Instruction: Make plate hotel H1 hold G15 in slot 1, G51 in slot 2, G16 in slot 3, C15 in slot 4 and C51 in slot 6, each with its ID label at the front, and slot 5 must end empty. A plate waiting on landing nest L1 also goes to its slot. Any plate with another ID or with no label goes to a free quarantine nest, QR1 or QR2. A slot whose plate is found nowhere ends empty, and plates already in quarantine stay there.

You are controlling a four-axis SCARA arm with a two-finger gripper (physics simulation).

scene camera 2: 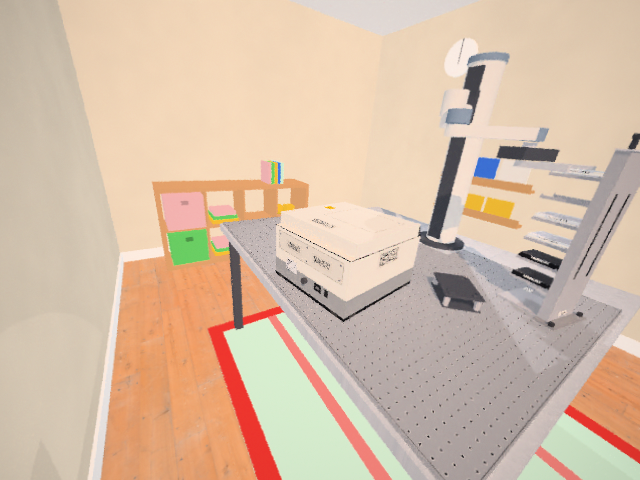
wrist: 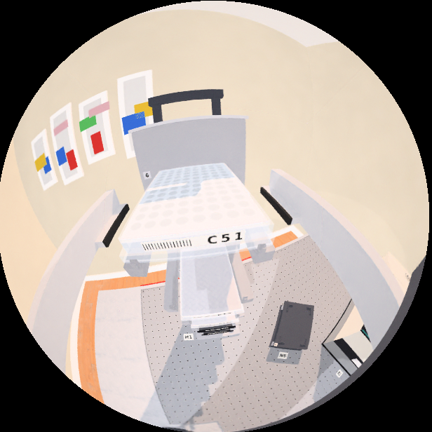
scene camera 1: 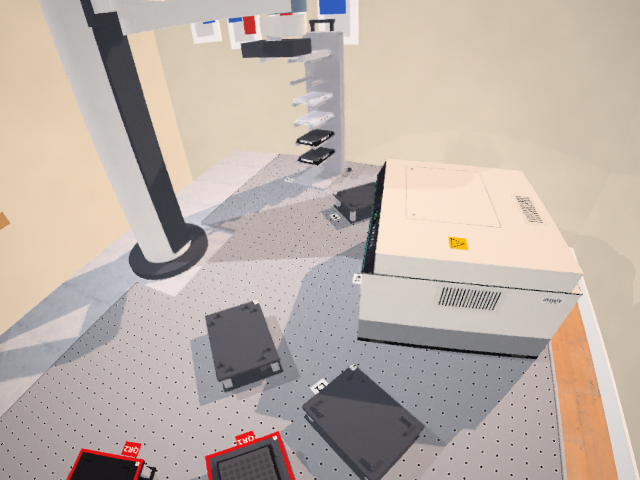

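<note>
My gripper is open at the top of plate hotel H1. Its fingers stand apart on both sides of the clear plate C51, which rests level in slot 6 with its label facing front. In scene camera 1, slot 5 looks empty. Clear plates sit in slot 4 and slot 3, black plates in slot 2 and slot 1; their IDs are too small to read. QR1 holds a dark gridded plate, QR2 a black one.
Nest N6 stands near the hotel, beside the large cream instrument. A dark nest and a bigger dark stand with a hard-to-read label show bare tops. The arm column rises behind.
</note>
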